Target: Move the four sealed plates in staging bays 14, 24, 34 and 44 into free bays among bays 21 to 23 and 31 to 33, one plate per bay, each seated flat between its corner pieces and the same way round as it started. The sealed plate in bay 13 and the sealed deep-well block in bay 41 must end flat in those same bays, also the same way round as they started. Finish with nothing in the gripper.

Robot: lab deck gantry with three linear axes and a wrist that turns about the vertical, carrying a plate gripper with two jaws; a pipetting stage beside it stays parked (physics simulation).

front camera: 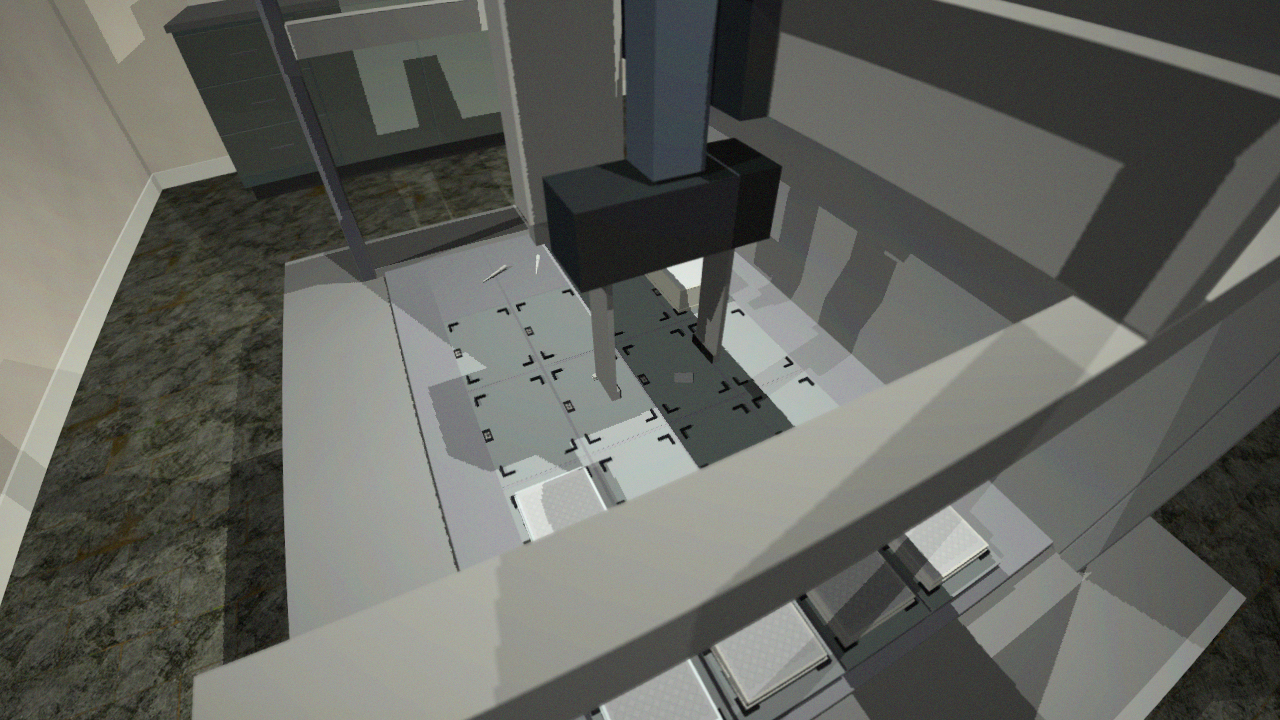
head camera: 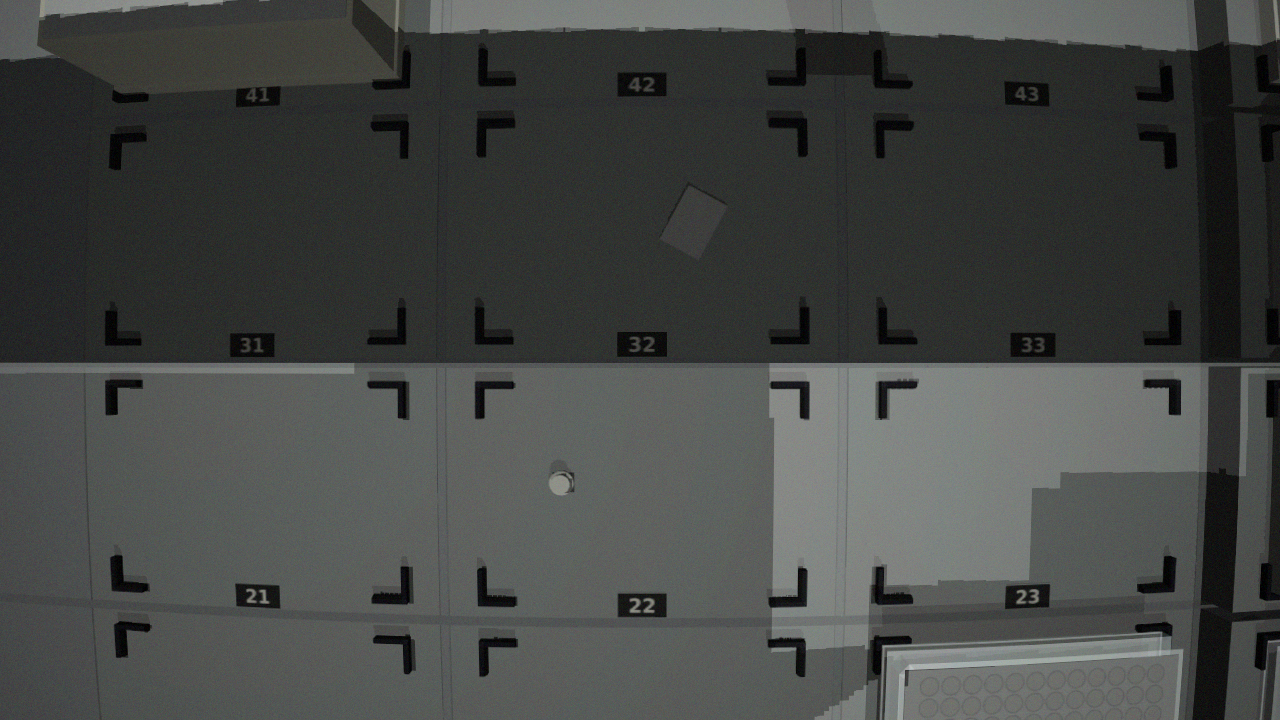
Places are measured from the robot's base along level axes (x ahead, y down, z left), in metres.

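Pixels of known places: gripper, fingertip midpoint: [front camera: 658,368]; robot's base at its link origin: [front camera: 450,326].
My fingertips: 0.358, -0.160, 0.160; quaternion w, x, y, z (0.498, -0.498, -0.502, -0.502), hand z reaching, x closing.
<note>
Ahead of a thing's pixels: the offset from my fingertips to its top centre, as dx, dy, dz. "pt": to the spot under its first point.
My gripper [front camera: 663,374] is open and empty, its two jaws hanging down apart over the middle of the deck; it does not show in the head view. Four sealed plates sit in the staging row in the front view: bay 14 @(pt +0.223, +0.131, -0.110) [front camera: 662,696], bay 24 @(pt +0.234, +0.131, -0.012) [front camera: 769,651], bay 34 @(pt +0.236, +0.131, +0.091) [front camera: 861,598], in shadow, and bay 44 @(pt +0.235, +0.131, +0.210) [front camera: 947,541]. The sealed plate in bay 13 @(pt +0.008, +0.145, -0.119) [front camera: 559,505] [head camera: 1038,689] lies flat, partly cut off. The deep-well block @(-0.294, +0.118, +0.204) [front camera: 687,273] [head camera: 196,53] stands in bay 41, partly hidden by the gripper in the front view. Bays 21 to 23 and 31 to 33 hold no plates.
A small pale cap @(-0.163, +0.156, -0.005) [front camera: 595,377] [head camera: 561,483] stands in bay 22. A small flat chip @(-0.109, +0.159, +0.100) [front camera: 683,377] [head camera: 693,222] lies in bay 32. Two thin white tips @(pt -0.458, +0.155, -0.064) [front camera: 494,273] @(pt -0.450, +0.155, +0.010) [front camera: 537,264] lie at the far deck end. A frame beam [front camera: 626,501] crosses the front view.
</note>
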